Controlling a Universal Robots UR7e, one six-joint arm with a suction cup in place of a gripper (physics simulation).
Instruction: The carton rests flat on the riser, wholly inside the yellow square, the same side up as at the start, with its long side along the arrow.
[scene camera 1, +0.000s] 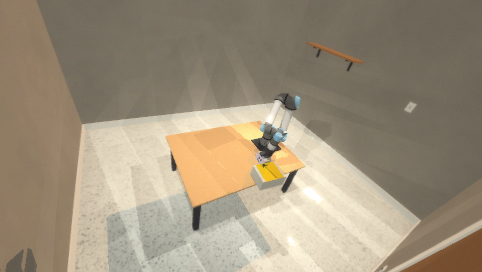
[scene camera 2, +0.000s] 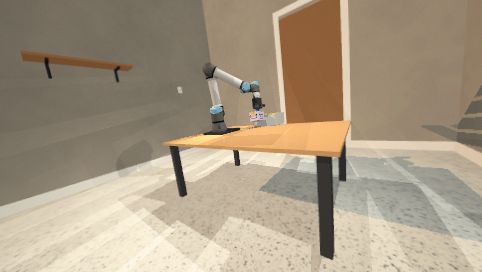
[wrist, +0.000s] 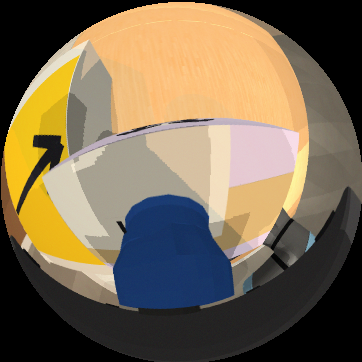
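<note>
The carton (scene camera 1: 260, 158) (scene camera 2: 256, 116) (wrist: 180, 160) is pale lilac with dark marks on its sides and a tan patch on top. My suction gripper (scene camera 1: 265, 153) (scene camera 2: 257, 109) (wrist: 167, 202), a blue cup, is shut on the carton's top and holds it roughly upright beside the riser. The riser (scene camera 1: 268, 183) (scene camera 2: 276, 119) (wrist: 95, 102) is a pale grey block. Its top bears the yellow square (scene camera 1: 271, 173) (wrist: 32, 120) with a black arrow (scene camera 1: 272, 170) (wrist: 54, 146). In the wrist view the carton hides part of the square. The gap between the carton's underside and the riser is too small to tell.
The riser stands at one edge of the wooden table (scene camera 1: 210, 170) (scene camera 2: 300, 135). The arm's dark base plate (scene camera 1: 257, 144) (scene camera 2: 212, 132) is on the table behind the carton. A wall shelf (scene camera 1: 334, 52) (scene camera 2: 75, 61) hangs well away from the arm.
</note>
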